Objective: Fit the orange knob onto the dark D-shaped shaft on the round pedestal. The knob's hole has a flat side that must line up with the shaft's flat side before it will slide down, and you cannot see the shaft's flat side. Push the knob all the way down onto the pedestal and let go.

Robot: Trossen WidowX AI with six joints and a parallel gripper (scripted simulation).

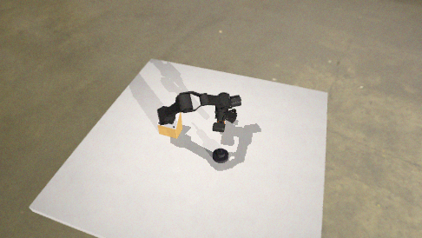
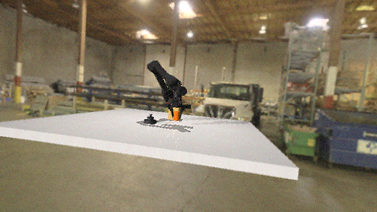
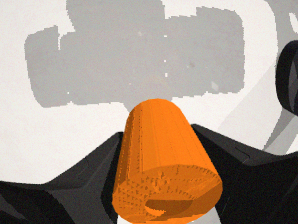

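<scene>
The round pedestal lies 160 mm to the right of my gripper tip, 60 mm ahead of it and 10 mm below it. Also, from my gripper tip: orange knob: 20 mm above.
</scene>
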